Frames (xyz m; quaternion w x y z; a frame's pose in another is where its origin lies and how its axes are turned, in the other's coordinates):
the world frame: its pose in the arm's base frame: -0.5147 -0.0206 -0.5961 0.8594 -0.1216 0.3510 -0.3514
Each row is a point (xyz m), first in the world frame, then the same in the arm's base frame.
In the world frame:
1: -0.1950 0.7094 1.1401
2: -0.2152 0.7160 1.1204
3: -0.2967 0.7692 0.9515
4: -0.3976 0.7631 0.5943
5: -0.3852 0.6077 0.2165
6: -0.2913 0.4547 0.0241
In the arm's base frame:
1: 0.5396 0.5841 0.0071
2: 0.5192 0.6035 0.0003
3: 0.3892 0.7046 -0.1040
4: 0.0889 0.7832 -0.3076
5: -0.2456 0.6764 -0.5168
6: -0.4099 0.5083 -0.6350

